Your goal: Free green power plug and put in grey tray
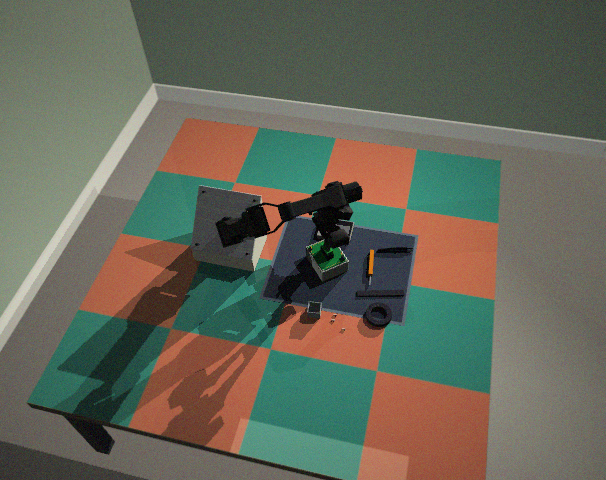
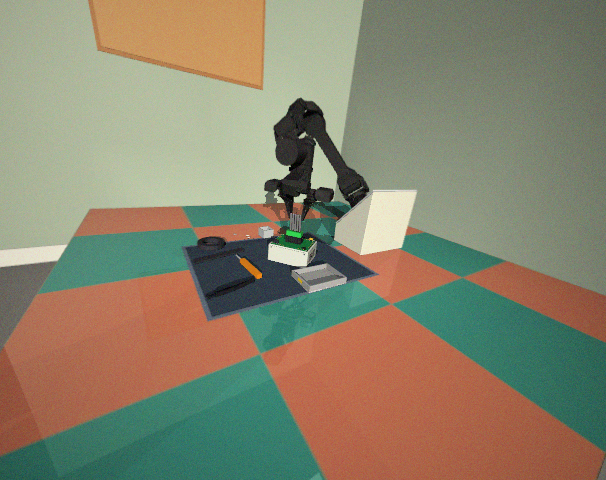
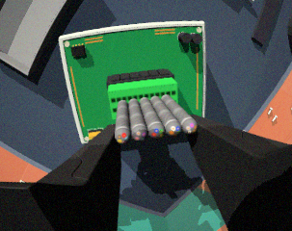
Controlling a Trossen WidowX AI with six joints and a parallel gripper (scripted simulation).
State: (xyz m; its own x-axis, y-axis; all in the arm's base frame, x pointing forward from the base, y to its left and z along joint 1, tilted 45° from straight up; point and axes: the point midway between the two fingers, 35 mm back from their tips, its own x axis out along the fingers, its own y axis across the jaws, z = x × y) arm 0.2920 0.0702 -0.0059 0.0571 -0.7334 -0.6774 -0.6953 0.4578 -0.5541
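My gripper tip is 40 mm above the green power plug. Also, from my gripper tip: black bar: 200 mm ahead, 120 mm below, 70 mm to the right; then dark mat: 120 mm below, 50 mm ahead.
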